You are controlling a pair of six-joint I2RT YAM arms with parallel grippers.
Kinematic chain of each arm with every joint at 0, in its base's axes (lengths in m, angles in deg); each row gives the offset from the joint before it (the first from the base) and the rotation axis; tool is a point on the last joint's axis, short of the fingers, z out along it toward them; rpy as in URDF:
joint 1: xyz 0 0 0.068 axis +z
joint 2: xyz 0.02 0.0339 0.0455 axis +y
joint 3: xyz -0.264 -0.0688 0 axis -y
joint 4: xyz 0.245 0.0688 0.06 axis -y
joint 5: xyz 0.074 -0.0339 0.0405 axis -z
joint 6: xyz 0.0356 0 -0.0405 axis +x
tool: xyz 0 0 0 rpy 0 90 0
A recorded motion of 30 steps. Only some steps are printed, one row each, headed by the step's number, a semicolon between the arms.
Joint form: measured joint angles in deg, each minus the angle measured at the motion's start. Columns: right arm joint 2, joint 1, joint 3, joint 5, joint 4, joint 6; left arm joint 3, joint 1, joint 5, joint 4, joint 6, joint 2.
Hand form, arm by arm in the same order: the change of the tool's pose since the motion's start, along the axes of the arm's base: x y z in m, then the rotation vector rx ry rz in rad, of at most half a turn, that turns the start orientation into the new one. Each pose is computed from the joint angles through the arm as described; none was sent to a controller.
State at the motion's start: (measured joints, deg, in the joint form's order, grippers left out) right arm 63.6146 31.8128 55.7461 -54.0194 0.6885 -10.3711; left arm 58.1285 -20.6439 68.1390 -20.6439 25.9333 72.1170
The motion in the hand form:
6: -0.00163 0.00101 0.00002 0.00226 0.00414 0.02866; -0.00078 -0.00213 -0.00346 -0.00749 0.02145 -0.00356
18: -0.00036 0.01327 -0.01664 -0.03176 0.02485 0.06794; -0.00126 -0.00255 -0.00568 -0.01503 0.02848 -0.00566
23: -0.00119 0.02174 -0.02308 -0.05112 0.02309 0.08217; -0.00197 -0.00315 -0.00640 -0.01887 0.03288 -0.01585
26: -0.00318 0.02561 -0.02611 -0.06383 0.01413 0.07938; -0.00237 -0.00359 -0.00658 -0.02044 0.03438 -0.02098
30: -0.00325 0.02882 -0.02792 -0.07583 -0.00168 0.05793; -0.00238 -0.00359 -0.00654 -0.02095 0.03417 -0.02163
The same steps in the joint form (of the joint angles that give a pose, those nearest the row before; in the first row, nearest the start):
6: 0.00 0.28 0.00 -1.38 -0.04 0.11; -1.20 -0.48 0.24 2.23 -2.30 -0.11
18: 2.08 2.47 -1.36 -1.29 -0.11 -1.66; -2.12 -0.59 0.55 3.91 -3.54 -0.28
23: 3.24 4.20 -1.53 -0.22 -0.39 -2.99; -2.29 -0.74 1.07 4.00 -3.60 -0.28
26: 3.43 5.25 -1.77 1.14 -0.77 -4.02; -2.34 -0.85 1.29 4.00 -3.61 -0.28
30: 3.76 5.99 -1.77 3.28 -0.87 -5.05; -2.34 -0.85 1.33 4.02 -3.61 -0.28

